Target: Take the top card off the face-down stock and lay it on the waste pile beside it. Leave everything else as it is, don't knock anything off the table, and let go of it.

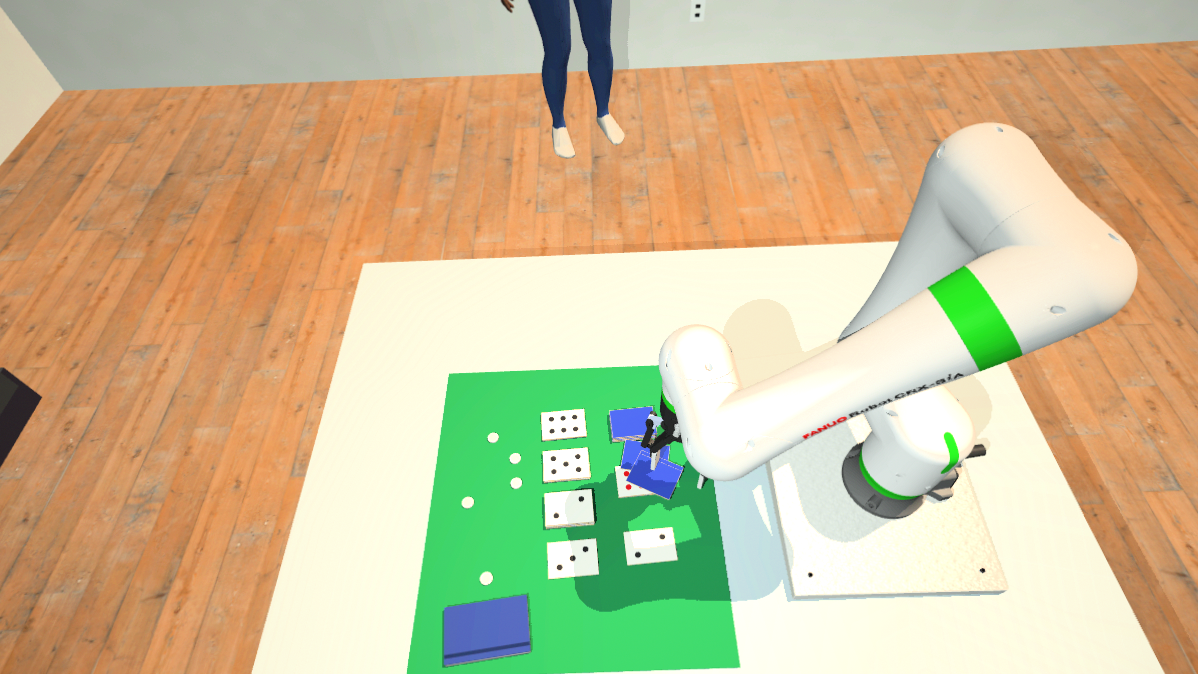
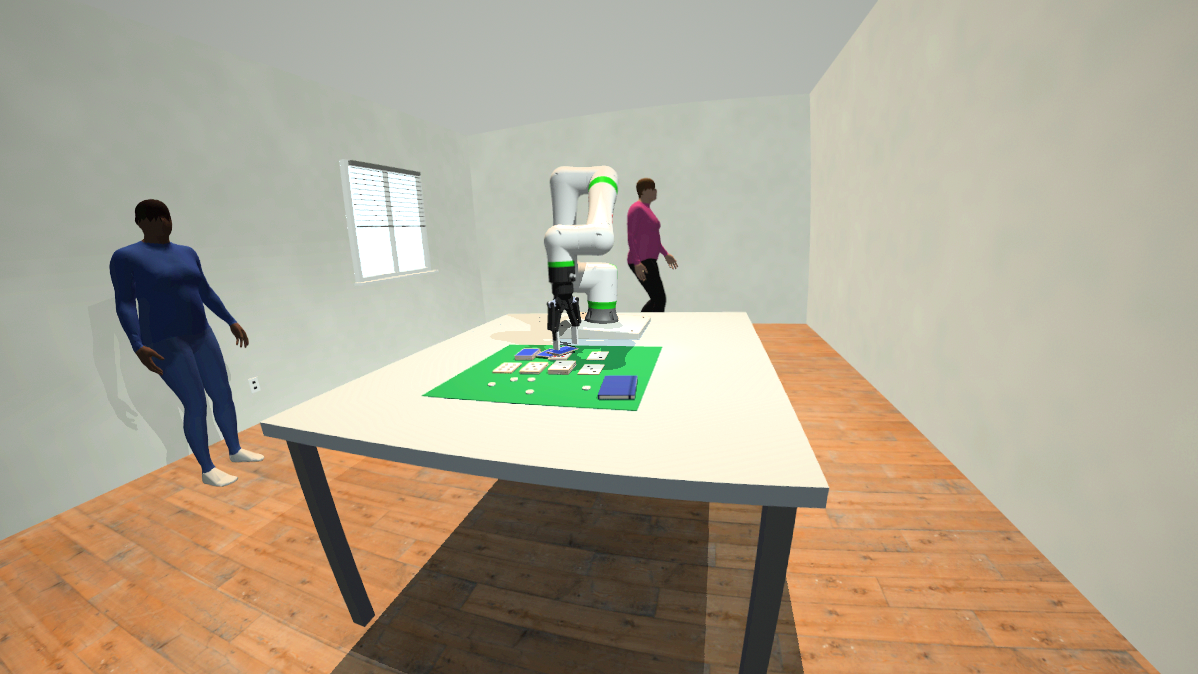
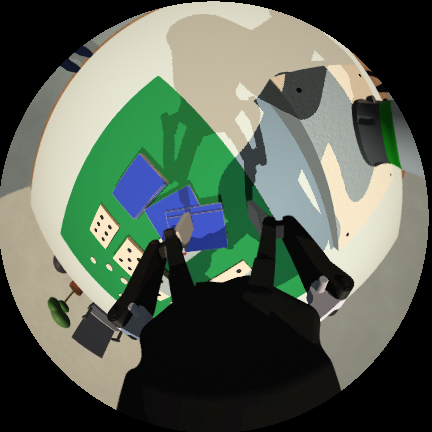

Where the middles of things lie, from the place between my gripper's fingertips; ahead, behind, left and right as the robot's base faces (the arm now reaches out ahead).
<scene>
Now: the green mat (image 2: 557, 390) 21 cm ahead of my hand, 1 cm to the left of it and 3 cm below it. Also, from my hand: blue notebook (image 2: 619, 386): 38 cm ahead, 21 cm to the left, 1 cm below.
</scene>
